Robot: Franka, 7 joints.
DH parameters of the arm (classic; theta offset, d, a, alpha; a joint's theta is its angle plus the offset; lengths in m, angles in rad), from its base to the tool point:
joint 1: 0 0.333 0 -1.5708
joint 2: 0 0 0 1.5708
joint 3: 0 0.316 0.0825 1.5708
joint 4: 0 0 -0.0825 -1.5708
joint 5: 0 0.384 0 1.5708
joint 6: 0 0 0.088 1.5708
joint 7: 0 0.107 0 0
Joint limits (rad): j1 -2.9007..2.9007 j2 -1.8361..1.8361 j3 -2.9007..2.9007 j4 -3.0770..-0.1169 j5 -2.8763..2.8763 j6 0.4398..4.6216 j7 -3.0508..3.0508
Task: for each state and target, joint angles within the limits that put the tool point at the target. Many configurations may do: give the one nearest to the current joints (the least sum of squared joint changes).
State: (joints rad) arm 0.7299 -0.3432 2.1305 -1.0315 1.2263 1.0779 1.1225
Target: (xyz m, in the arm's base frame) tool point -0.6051 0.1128 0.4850
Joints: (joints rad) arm 0.4615 -0.5783 2.0480 -1.4210 1.0947 1.0344 1.1225
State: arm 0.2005 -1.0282 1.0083 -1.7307 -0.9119 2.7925 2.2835
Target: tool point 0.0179 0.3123 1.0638
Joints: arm 0.0091 -0.6132 0.5658 -1.2411 -0.8454 2.7361 2.2835
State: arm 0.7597 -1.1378 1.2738 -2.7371 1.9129 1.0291 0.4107
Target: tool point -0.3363 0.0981 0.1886
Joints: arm 1.0500 -1.0853 1.6677 -2.7212 1.8609 0.9607 0.4107
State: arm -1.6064 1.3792 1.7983 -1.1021 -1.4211 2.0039 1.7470
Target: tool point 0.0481 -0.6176 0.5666
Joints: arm -2.4972 1.5367 2.1459 -1.6176 -1.2195 1.6012 1.7470
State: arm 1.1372 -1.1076 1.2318 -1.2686 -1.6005 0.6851 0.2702
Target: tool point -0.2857 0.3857 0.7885
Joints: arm 0.4547 -0.6639 1.4105 -1.5489 -1.6072 1.1400 0.2702
